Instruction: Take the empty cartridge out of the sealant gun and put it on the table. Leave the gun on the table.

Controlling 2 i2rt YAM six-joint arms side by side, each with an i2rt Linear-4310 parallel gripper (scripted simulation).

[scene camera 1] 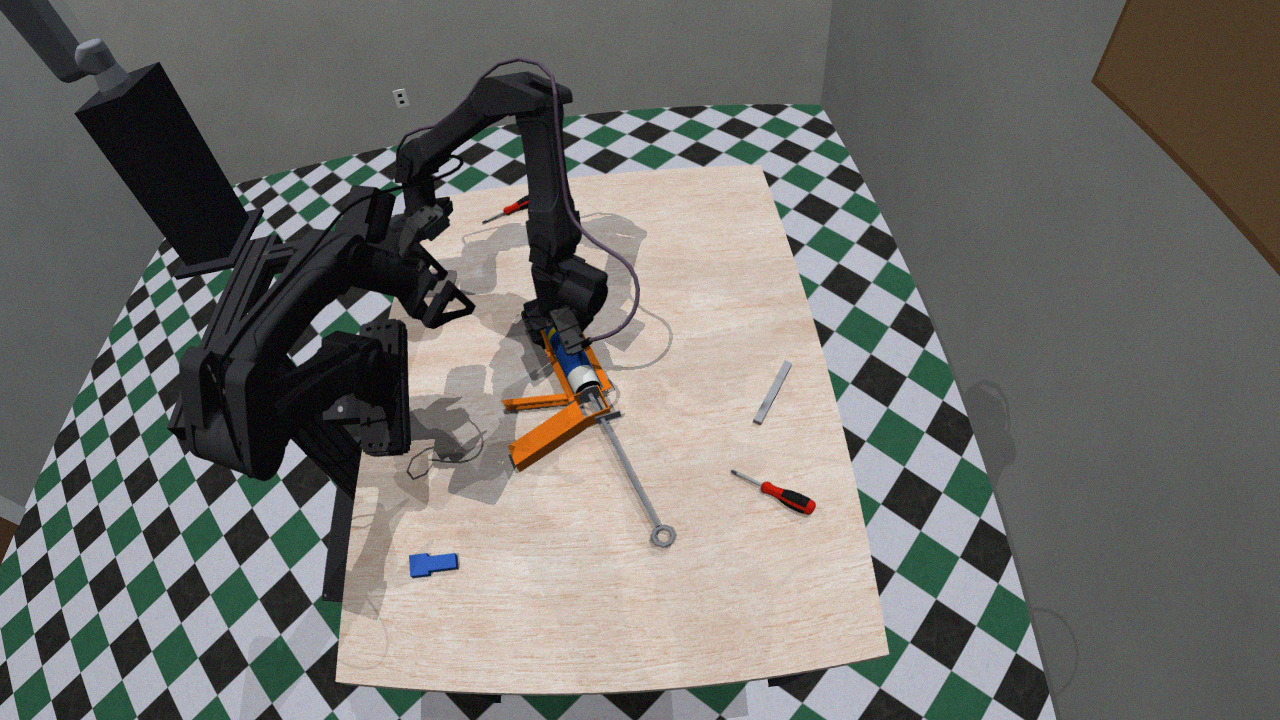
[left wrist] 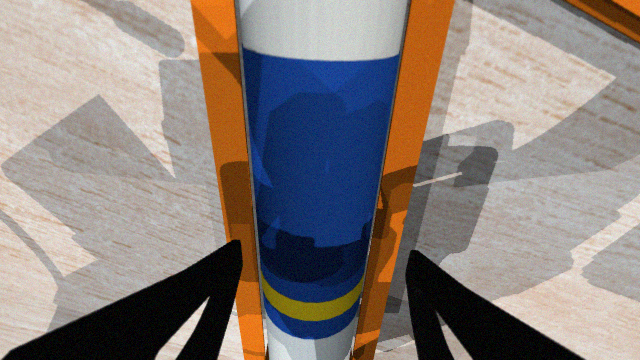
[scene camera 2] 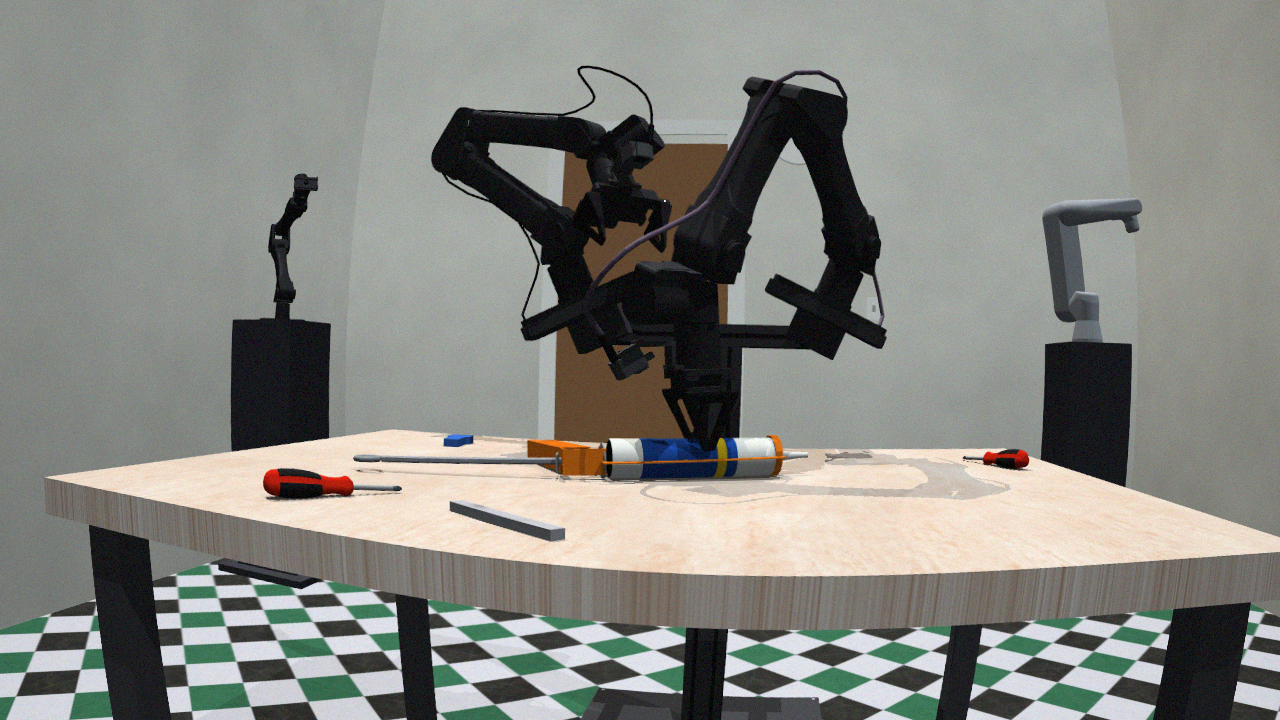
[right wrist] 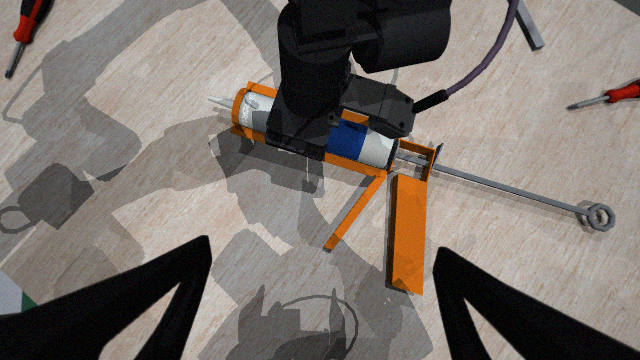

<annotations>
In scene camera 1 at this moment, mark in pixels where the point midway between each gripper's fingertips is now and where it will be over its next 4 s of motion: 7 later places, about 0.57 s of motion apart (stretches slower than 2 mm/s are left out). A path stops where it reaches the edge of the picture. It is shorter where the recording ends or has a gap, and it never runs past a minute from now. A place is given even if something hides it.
The left gripper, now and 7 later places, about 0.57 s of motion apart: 561, 339; 564, 343; 562, 341; 559, 337; 564, 341; 577, 350; 574, 347; 578, 308
The right gripper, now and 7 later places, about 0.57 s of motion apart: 459, 292; 466, 272; 481, 260; 541, 258; 584, 273; 591, 275; 593, 253; 588, 214
</annotations>
